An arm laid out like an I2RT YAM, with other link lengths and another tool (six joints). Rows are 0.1 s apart.
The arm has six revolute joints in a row. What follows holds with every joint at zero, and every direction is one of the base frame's.
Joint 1 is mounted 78.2 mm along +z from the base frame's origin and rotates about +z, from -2.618 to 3.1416 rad.
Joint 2 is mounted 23.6 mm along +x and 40 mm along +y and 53.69 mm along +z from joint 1 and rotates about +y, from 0 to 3.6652 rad.
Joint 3 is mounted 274.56 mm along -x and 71.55 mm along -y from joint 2 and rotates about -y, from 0 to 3.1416 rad.
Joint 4 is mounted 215.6 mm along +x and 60.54 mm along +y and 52.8 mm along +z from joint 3 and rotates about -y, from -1.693 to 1.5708 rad.
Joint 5 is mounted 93.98 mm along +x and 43.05 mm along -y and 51.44 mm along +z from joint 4 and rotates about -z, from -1.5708 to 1.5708 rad.
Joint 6 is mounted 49.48 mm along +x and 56.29 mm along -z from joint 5 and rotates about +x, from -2.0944 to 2.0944 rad.
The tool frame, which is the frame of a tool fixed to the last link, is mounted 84 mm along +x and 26 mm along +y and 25 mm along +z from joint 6; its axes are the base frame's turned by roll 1.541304, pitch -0.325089 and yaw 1.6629 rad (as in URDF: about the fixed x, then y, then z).
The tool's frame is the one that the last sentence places.
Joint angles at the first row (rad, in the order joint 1, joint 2, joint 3, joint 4, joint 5, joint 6):
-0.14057 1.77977 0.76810 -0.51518 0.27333 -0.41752
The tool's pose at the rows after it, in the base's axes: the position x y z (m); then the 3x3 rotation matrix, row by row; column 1 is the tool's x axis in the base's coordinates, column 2 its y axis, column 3 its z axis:
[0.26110, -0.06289, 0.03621], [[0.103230, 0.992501, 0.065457], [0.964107, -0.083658, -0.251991], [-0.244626, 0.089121, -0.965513]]
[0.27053, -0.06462, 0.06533], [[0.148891, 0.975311, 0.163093], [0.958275, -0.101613, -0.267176], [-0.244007, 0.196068, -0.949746]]
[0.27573, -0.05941, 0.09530], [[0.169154, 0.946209, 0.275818], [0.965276, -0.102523, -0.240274], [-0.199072, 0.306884, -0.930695]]
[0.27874, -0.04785, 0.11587], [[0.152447, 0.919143, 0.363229], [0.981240, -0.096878, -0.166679], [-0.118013, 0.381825, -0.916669]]
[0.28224, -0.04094, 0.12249], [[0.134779, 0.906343, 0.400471], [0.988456, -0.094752, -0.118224], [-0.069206, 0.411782, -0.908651]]
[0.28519, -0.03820, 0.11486], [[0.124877, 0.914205, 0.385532], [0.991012, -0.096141, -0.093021], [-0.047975, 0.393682, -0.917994]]
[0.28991, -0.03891, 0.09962], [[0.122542, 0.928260, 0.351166], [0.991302, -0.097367, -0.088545], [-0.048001, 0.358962, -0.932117]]
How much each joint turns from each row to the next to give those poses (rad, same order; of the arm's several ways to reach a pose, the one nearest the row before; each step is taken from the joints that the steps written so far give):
-0.00037 -0.07362 0.02176 -0.03054 0.05646 0.03130
0.00038 -0.10794 0.01295 -0.01980 0.00152 0.02173
-0.00002 -0.12094 0.00002 -0.00956 -0.04349 0.00571
0.00000 -0.08090 -0.00001 -0.00345 -0.08621 -0.00115
0.00002 -0.01907 -0.00003 0.01186 -0.05340 0.00002
0.00001 0.03589 -0.00036 0.01564 -0.02289 0.00039
-0.00001 0.06826 -0.00001 0.03089 0.00038 -0.00077

